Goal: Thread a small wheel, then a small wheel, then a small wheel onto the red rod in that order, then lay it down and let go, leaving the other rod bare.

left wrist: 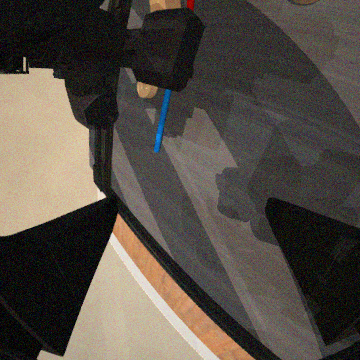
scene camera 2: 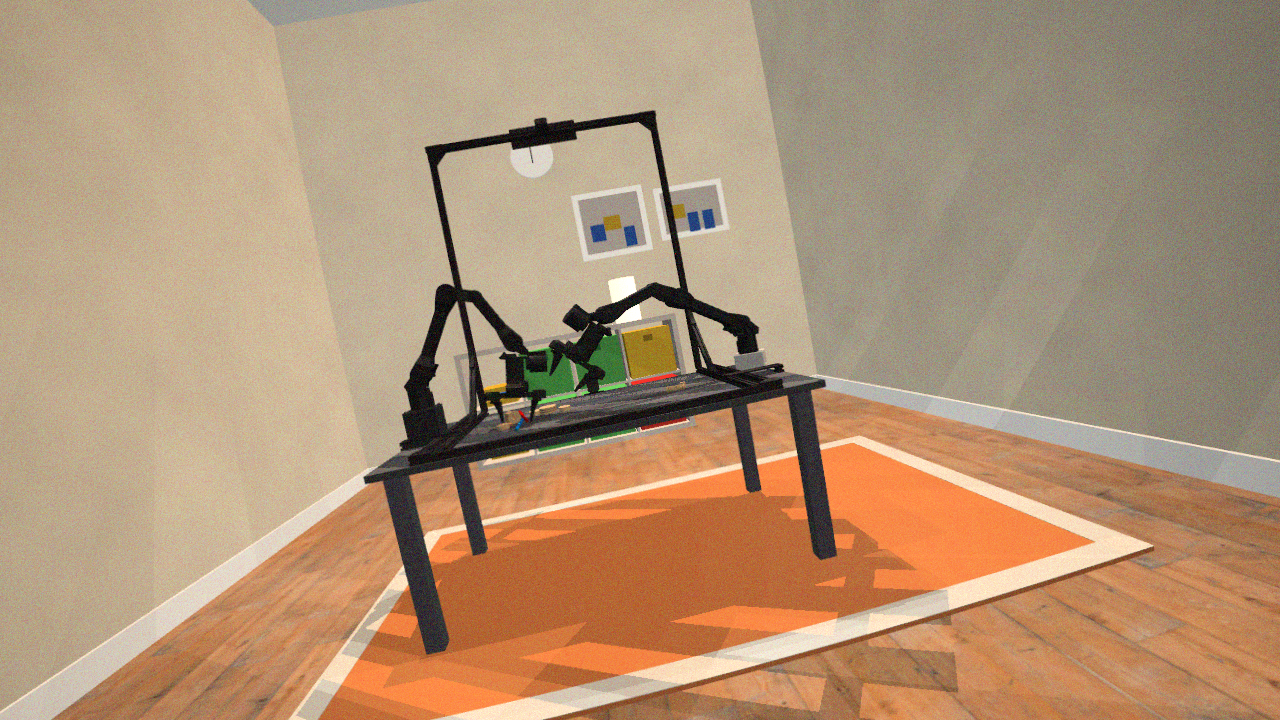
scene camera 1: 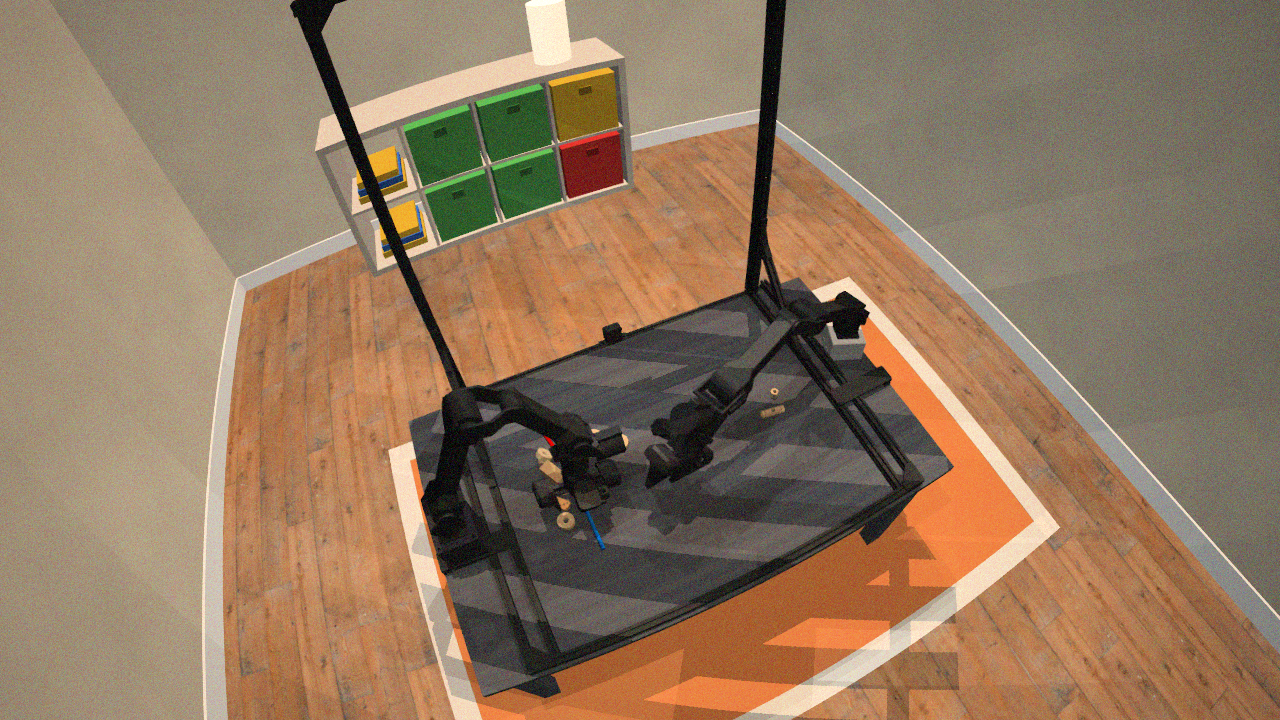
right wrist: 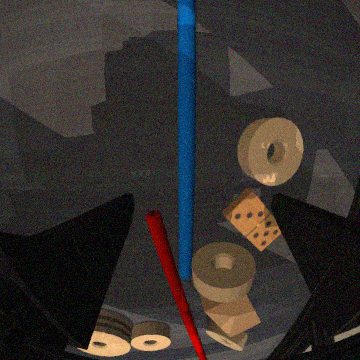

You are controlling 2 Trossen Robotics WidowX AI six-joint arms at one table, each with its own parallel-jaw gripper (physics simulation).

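Places are measured from the left arm's base along level axes (x right, y ahead, z up), in millimetres.
Where they show: left gripper, fingertip midpoint: (left wrist: 193,204) (scene camera 2: 562,383) (scene camera 1: 658,484); right gripper, fingertip midpoint: (scene camera 2: 517,422) (right wrist: 204,200); left arm's base, link origin: (scene camera 2: 749,352) (scene camera 1: 845,329); right arm's base, link origin: (scene camera 2: 422,408) (scene camera 1: 451,526).
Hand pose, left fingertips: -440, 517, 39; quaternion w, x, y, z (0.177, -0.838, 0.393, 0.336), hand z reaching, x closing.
Things, the pixels of their centre, and the offset from my left fingertips, as dx, dy, dz.
- red rod, body centre: (right wrist: 189,325) (scene camera 1: 559,455) +133, +236, -102
- bare blue rod, body centre: (right wrist: 186,146) (left wrist: 167,92) (scene camera 1: 587,514) -22, +162, -102
- wooden wheel, body centre: (right wrist: 270,150) (left wrist: 146,85) (scene camera 1: 566,521) -40, +210, -100
- smaller-looking wheel, body centre: (right wrist: 150,336) +161, +203, -100
- ridged round piece, body centre: (right wrist: 101,334) (scene camera 2: 547,409) +166, +155, -96
- domino, body centre: (right wrist: 254,221) (scene camera 1: 559,503) +7, +228, -103
- wooden block, body centre: (right wrist: 229,302) (left wrist: 164,4) (scene camera 1: 553,474) +77, +244, -92
- small ring, body centre: (scene camera 1: 774,393) +285, -297, -98
- pale piece, body centre: (scene camera 1: 772,411) (scene camera 2: 675,388) +229, -284, -97
The red rod (right wrist: 175,287) (scene camera 1: 549,441) lies bare where it shows, its end near one end of the bare blue rod (right wrist: 186,150) (scene camera 1: 595,530) (left wrist: 162,120). In the right wrist view a wooden wheel (right wrist: 291,140) (scene camera 1: 559,522) is at right; another wheel (right wrist: 223,292) lies beside the blue rod's end. A smaller-looking wheel (right wrist: 151,328) and a ridged round piece (right wrist: 109,345) show at bottom left. My right gripper (right wrist: 204,200) (scene camera 1: 577,494) (scene camera 2: 517,419) is open above the rods, nothing between its fingers. My left gripper (left wrist: 193,204) (scene camera 1: 677,470) (scene camera 2: 572,380) is open and empty, raised above mid-table.
A domino (right wrist: 252,220) lies between the two nearer wheels, beside the right gripper's finger. A wooden block (right wrist: 232,317) lies below them. A small ring (scene camera 1: 770,392) and a pale piece (scene camera 1: 772,411) lie at the table's right in scene camera 1. Black frame posts stand at both table sides.
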